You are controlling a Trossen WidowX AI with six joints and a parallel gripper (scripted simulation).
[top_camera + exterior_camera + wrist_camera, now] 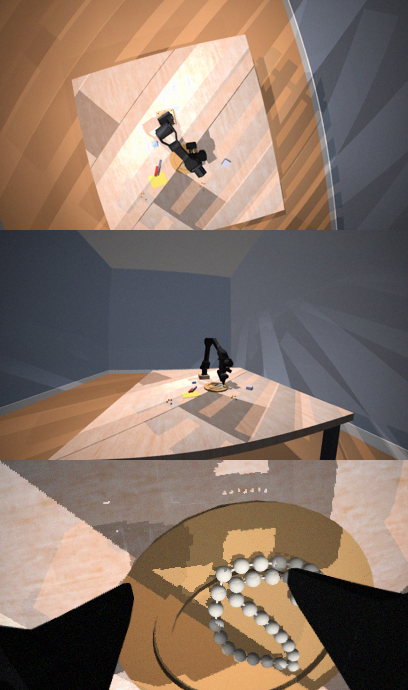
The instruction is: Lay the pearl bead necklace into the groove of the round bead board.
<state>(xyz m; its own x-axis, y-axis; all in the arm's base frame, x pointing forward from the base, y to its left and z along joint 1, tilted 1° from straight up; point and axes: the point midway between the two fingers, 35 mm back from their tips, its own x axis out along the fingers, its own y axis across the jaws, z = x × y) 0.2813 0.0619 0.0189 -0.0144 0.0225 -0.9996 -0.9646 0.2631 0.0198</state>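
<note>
Right now the round bead board is 70 mm to the right of my gripper tip, 20 mm below it and 10 mm ahead of it. Also, from my gripper tip: grey block 170 mm to the left, 140 mm ahead, 10 mm below; blue block 210 mm to the right, 160 mm behind, 20 mm below; red marker 260 mm to the right, 20 mm below, 10 mm ahead.
</note>
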